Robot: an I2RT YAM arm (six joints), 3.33 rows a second.
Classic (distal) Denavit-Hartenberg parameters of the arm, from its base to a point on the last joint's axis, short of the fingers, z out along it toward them. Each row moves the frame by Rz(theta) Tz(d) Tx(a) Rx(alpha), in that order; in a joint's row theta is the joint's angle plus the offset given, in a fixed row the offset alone. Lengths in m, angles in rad.
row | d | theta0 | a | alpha
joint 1 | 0.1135 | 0 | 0.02 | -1.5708
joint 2 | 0 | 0 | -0.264 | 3.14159
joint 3 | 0 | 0.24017 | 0.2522 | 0
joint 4 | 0 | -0.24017 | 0.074 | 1.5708
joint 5 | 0 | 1.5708 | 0 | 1.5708
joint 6 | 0.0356 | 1.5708 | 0 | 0
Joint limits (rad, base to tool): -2.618..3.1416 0..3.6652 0..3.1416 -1.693..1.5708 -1.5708..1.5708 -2.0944..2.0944
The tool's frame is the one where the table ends.
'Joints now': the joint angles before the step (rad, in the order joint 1, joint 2, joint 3, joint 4, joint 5, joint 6). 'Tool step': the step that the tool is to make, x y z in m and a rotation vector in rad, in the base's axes. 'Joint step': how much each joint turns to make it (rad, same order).
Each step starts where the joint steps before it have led.
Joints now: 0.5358, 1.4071, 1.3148, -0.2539, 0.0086, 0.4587
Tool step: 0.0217, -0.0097, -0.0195, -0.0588, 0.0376, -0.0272
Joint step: -0.0582, 0.0572, -0.0038, -0.0004, -0.0166, -0.0422
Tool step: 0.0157, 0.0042, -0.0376, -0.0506, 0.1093, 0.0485
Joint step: -0.0155, 0.0799, -0.0279, -0.0135, -0.0591, -0.0250
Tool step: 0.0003, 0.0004, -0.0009, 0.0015, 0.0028, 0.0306
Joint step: -0.0023, 0.0026, 0.0000, -0.0003, -0.0297, -0.0145
